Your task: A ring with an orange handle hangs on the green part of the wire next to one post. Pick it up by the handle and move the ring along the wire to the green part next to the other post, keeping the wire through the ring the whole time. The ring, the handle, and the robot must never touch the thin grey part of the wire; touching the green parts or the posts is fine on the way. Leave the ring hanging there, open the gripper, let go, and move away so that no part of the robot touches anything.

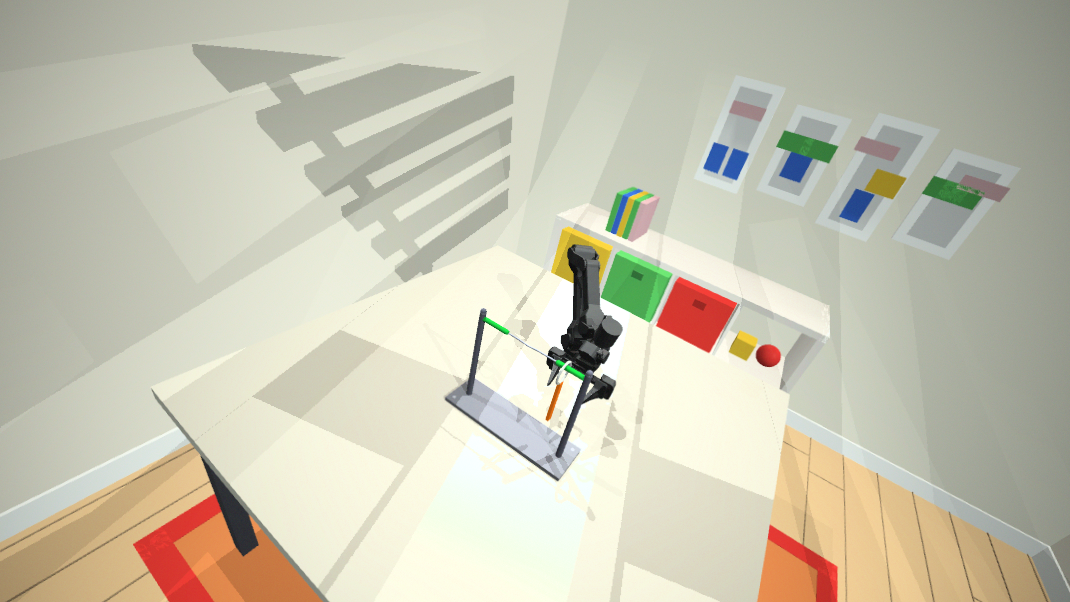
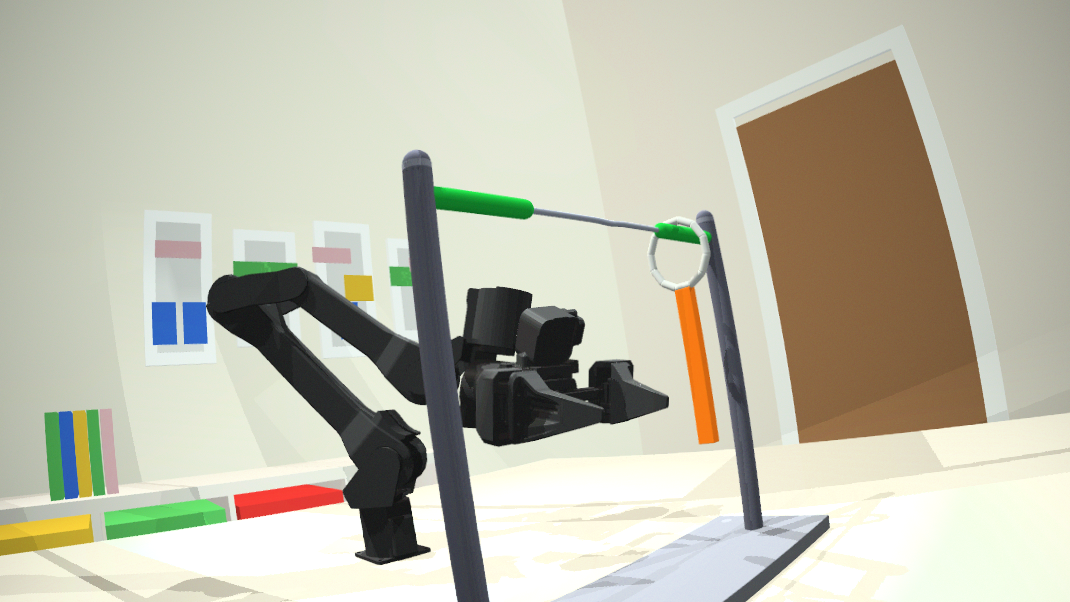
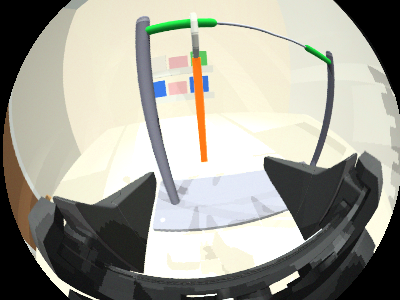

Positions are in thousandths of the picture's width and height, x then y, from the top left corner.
my gripper: image 1 527, 655; image 2 597, 679; image 3 531, 568
